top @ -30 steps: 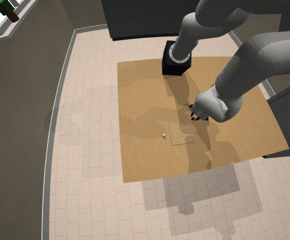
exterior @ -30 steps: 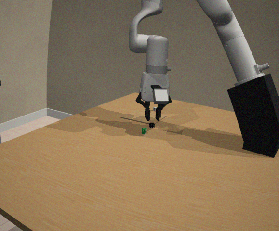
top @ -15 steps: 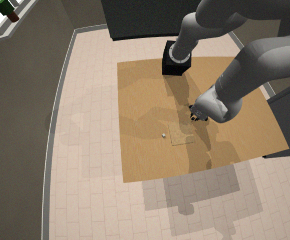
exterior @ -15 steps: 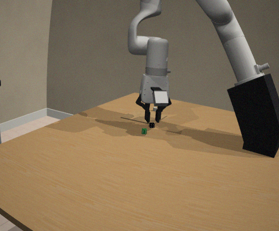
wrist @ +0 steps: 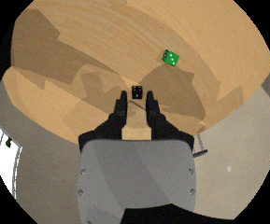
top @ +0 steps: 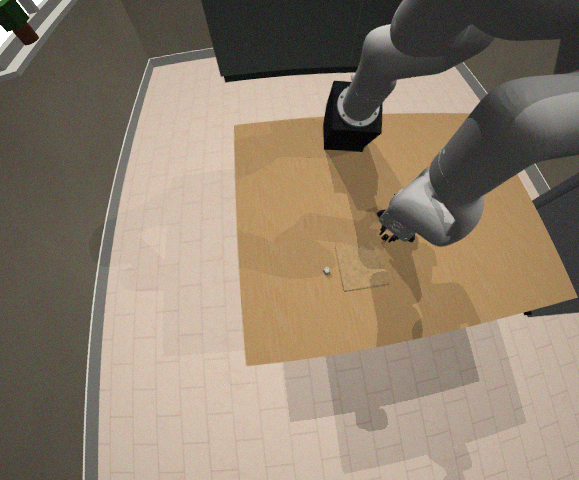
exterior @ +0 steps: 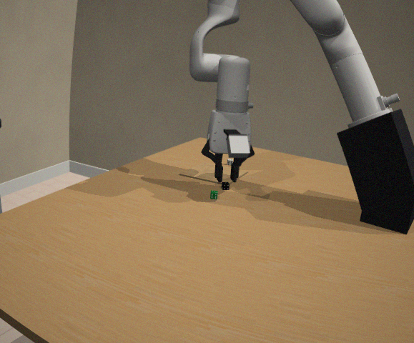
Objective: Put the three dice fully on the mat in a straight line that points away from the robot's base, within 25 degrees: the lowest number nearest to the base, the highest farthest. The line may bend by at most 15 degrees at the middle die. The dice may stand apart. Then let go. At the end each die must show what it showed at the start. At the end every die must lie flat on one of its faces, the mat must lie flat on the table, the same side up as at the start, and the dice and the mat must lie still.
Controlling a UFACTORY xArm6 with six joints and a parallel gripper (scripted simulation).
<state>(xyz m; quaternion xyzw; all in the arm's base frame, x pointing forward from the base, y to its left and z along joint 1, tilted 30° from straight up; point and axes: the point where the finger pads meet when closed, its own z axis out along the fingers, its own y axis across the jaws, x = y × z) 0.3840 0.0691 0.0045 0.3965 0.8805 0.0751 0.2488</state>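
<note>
Now: the black die 30 mm below my hand. Round my hand: white die 200 mm to the right, 90 mm ahead, 30 mm below; thin tan mat 90 mm to the right, 80 mm ahead, 40 mm below; green die 70 mm to the left, 30 mm below, 10 mm behind.
</note>
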